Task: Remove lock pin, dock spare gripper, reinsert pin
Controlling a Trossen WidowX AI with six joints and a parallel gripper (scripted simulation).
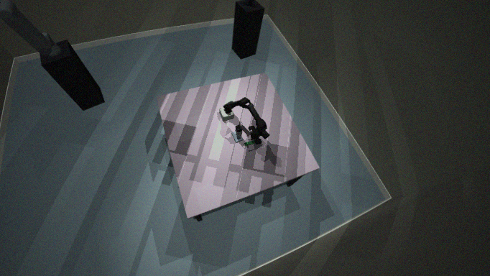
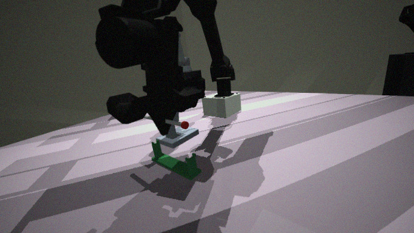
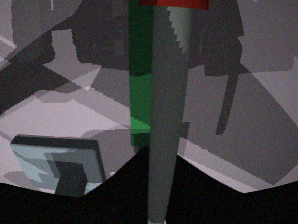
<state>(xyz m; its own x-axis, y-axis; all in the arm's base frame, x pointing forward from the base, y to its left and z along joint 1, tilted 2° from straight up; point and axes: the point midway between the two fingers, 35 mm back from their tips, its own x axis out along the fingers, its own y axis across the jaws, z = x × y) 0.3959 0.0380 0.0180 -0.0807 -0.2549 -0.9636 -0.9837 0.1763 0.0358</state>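
The green cradle is 5 cm below my gripper tip and 1 cm to the left of it. The rest, counted from my gripper tip: spare gripper 11 cm behind, 8 cm to the right, 5 cm above; grey mount 11 cm behind, 8 cm to the right, 3 cm below.
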